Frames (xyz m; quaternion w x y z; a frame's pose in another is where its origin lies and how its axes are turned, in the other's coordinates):
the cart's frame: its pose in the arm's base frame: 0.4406 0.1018 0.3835 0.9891 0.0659 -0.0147 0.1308
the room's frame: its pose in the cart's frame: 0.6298 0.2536 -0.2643 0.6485 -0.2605 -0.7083 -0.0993
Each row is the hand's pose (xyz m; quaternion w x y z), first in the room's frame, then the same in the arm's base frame.
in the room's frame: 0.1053 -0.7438 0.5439 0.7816 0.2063 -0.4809 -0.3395
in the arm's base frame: 0.2578 -0.0262 0.2720 0.1653 0.2617 -0.9487 -0.0641
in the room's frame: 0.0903 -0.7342 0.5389 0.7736 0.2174 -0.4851 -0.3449
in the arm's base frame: 0.2666 -0.0197 0.2571 0.1579 0.2737 -0.9470 -0.0585
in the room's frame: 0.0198 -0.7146 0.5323 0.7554 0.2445 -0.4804 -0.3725
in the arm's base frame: 0.2849 -0.0091 0.1868 0.1508 0.3145 -0.9355 -0.0562
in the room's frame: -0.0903 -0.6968 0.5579 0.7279 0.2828 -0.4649 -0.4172
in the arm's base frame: 0.2756 0.0042 0.0735 0.1459 0.3771 -0.9128 -0.0576
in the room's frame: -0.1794 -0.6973 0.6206 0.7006 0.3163 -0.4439 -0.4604
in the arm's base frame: 0.2239 0.0113 -0.0221 0.1446 0.4358 -0.8862 -0.0622
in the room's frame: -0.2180 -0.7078 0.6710 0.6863 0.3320 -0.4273 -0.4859
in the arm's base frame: 0.1765 0.0104 -0.0656 0.1476 0.4677 -0.8687 -0.0686
